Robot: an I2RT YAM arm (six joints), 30 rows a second.
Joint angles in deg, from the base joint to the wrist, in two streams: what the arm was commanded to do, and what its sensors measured. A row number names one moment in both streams.
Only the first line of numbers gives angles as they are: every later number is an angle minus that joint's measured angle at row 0.
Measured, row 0:
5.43, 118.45, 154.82, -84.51, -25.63, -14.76
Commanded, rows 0 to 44:
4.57, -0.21, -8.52, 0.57, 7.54, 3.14
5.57, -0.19, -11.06, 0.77, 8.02, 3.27
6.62, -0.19, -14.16, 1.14, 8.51, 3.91
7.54, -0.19, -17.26, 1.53, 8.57, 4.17
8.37, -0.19, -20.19, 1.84, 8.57, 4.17
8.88, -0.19, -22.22, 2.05, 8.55, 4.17
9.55, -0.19, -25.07, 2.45, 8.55, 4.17
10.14, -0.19, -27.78, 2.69, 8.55, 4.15
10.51, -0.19, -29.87, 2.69, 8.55, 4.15
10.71, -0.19, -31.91, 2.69, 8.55, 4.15
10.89, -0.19, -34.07, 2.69, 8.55, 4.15
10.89, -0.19, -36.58, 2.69, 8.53, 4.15
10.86, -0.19, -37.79, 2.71, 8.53, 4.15
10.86, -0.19, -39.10, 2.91, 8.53, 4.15
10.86, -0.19, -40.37, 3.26, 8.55, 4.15
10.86, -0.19, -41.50, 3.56, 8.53, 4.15
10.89, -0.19, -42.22, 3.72, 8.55, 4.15
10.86, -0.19, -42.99, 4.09, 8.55, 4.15
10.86, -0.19, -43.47, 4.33, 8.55, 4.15
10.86, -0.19, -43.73, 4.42, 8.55, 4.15
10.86, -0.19, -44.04, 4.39, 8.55, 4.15
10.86, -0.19, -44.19, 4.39, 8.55, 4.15
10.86, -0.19, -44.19, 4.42, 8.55, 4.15
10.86, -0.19, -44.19, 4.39, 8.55, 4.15
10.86, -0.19, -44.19, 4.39, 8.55, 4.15
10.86, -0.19, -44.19, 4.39, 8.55, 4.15
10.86, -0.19, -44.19, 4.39, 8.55, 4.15
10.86, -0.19, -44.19, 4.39, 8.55, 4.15
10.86, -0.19, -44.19, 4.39, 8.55, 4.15
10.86, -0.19, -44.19, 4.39, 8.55, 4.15
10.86, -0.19, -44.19, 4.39, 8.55, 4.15
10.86, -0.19, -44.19, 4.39, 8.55, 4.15
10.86, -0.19, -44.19, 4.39, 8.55, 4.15
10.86, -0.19, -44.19, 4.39, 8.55, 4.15
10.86, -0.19, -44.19, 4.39, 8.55, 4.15
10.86, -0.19, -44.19, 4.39, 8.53, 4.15
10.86, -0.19, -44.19, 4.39, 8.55, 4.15
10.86, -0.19, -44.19, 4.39, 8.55, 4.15
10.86, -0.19, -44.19, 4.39, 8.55, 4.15
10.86, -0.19, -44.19, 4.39, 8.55, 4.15
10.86, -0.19, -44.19, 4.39, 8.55, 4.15
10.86, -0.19, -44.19, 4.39, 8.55, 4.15
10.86, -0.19, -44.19, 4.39, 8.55, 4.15
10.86, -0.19, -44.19, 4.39, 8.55, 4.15
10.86, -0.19, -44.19, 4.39, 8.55, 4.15
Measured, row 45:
10.73, 0.13, -43.62, 4.22, 8.31, 3.25
